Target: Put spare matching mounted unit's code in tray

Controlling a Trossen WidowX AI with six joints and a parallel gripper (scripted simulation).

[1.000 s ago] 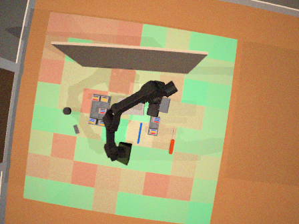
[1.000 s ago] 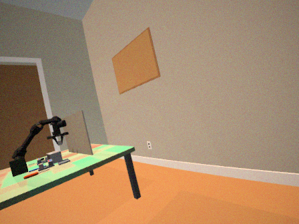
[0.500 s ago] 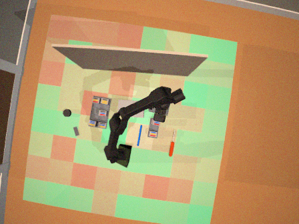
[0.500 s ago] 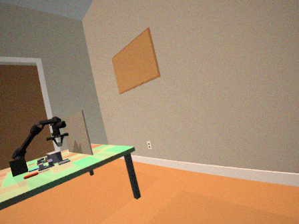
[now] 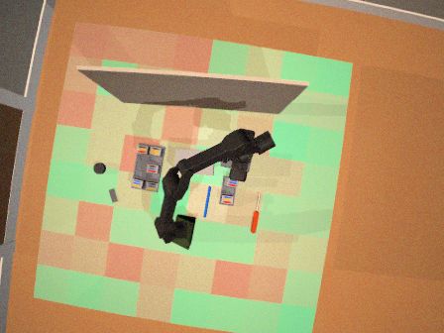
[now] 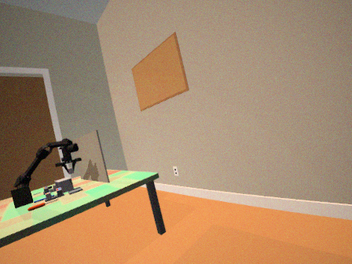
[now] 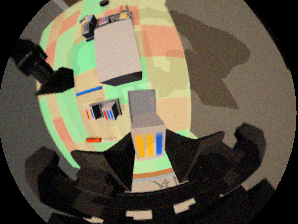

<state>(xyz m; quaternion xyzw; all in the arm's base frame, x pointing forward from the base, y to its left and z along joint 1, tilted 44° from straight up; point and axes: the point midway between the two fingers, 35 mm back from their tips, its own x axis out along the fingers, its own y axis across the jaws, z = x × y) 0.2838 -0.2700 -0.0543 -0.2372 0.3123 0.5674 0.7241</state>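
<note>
My gripper tip is now 150 mm above the tray. From my gripper tip the other things lie so: blue marker pen (190 mm behind, 150 mm below, 130 mm to the left); then grey spare block (20 mm above); then mounted unit (190 mm to the left, 110 mm below, 20 mm behind).
</note>
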